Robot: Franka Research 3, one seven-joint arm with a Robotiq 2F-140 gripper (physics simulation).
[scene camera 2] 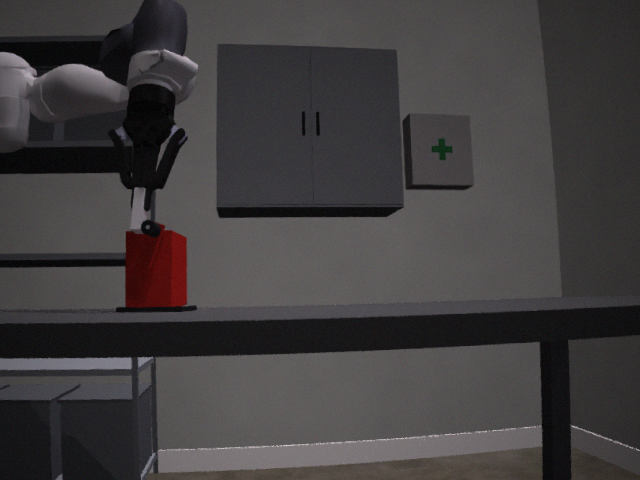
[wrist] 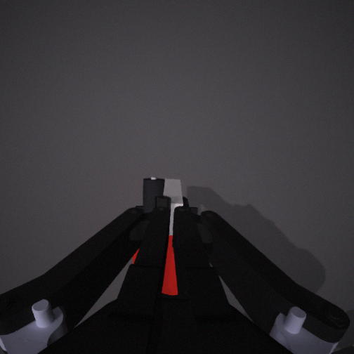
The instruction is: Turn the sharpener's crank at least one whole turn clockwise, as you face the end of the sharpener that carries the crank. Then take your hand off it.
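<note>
The red sharpener (scene camera 2: 147, 268) (wrist: 170, 275) stands upright on a thin dark base on the table. Its thin red crank arm (scene camera 2: 157, 249) points up and slightly right from the body's face in the scene view. The black crank knob (scene camera 2: 150, 227) (wrist: 153, 194) is at the arm's upper end, level with the body's top edge. My gripper (scene camera 2: 141, 207) (wrist: 171, 190) points down, shut and empty, over the sharpener's top. Its pale fingertip is right beside the knob, left of it in the scene view and right of it in the wrist view; whether they touch cannot be told. The fingers hide much of the sharpener in the wrist view.
The dark table (scene camera 2: 361, 326) runs across the scene view. A grey wall cabinet (scene camera 2: 263, 129) and a first-aid box (scene camera 2: 442, 173) hang on the wall behind. A shelf rack (scene camera 2: 62, 256) stands behind on the left, with grey bins (scene camera 2: 98, 423) low down.
</note>
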